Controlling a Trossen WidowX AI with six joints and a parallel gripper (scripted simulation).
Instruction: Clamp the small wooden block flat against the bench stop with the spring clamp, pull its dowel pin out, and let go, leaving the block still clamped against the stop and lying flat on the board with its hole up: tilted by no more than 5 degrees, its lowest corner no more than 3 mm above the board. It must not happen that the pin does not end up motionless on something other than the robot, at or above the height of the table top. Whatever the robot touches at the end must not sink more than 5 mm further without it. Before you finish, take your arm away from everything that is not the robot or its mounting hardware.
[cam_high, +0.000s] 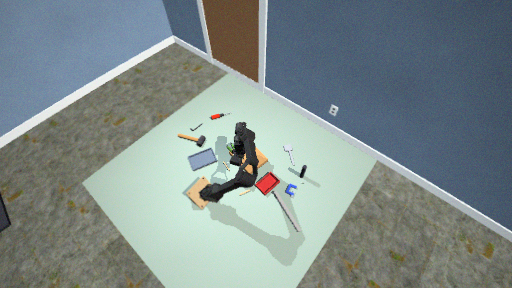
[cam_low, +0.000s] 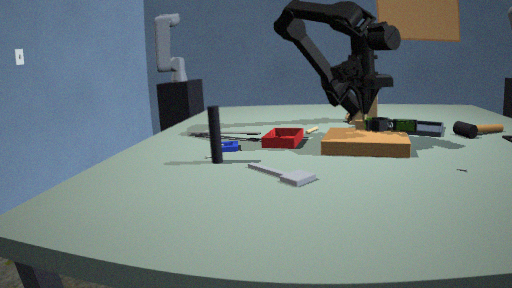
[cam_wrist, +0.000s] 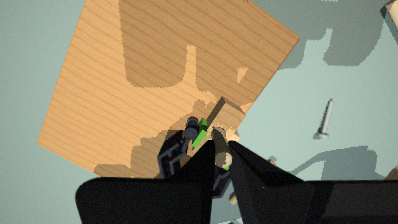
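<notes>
The dowel pin is 4 cm below my hand. The rest, counted from my hand: wooden board: 9 cm below, 6 cm ahead; then screw: 11 cm behind, 10 cm below, 4 cm to the right; then small wooden block: 6 cm below.
</notes>
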